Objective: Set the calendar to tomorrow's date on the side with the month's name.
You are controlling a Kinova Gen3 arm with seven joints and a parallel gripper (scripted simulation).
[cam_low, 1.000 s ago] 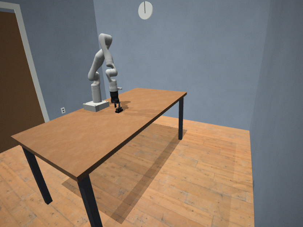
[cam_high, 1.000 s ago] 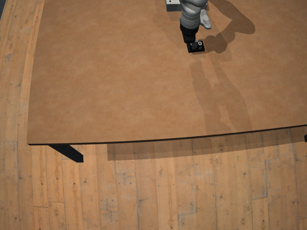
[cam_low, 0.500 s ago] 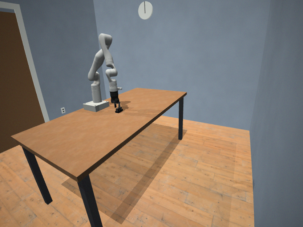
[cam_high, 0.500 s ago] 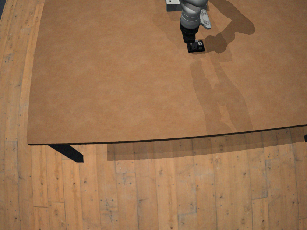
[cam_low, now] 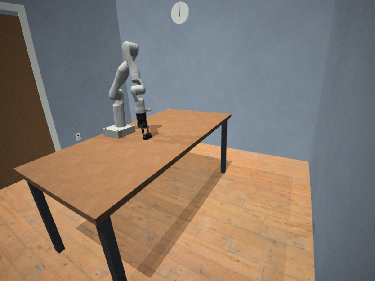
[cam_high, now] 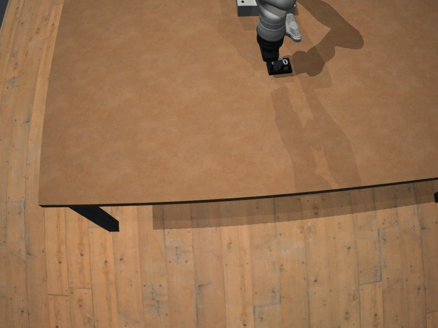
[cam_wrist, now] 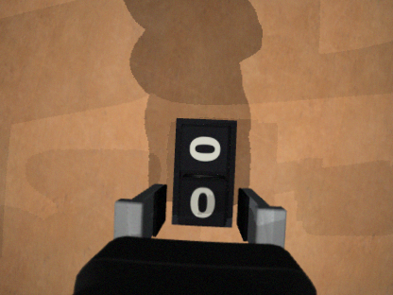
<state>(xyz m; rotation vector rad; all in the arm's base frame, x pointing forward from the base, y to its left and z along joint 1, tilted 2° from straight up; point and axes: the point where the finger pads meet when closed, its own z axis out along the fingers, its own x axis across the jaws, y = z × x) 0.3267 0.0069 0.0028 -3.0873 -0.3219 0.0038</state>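
Now: the black tray 60 mm below my hand and 20 mm to the left of it.
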